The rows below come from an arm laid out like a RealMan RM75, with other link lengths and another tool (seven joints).
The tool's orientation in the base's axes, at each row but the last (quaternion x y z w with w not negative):
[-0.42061, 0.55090, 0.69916, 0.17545]
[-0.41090, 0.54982, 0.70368, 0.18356]
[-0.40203, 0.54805, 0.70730, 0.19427]
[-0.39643, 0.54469, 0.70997, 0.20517]
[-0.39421, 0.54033, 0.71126, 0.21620]
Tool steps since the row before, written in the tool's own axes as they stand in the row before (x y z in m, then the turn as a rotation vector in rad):
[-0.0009, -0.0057, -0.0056, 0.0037, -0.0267, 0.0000]
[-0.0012, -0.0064, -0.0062, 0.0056, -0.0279, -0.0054]
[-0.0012, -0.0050, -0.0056, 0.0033, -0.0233, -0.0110]
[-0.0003, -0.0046, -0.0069, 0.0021, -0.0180, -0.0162]
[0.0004, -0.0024, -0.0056, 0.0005, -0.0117, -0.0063]
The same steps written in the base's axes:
[0.0068, -0.0031, -0.0031, 0.0168, 0.0080, -0.0195]
[0.0076, -0.0034, -0.0034, 0.0185, 0.0031, -0.0221]
[0.0063, -0.0034, -0.0026, 0.0186, -0.0032, -0.0178]
[0.0058, -0.0049, -0.0032, 0.0173, -0.0097, -0.0141]
[0.0034, -0.0045, -0.0023, 0.0103, -0.0022, -0.0081]

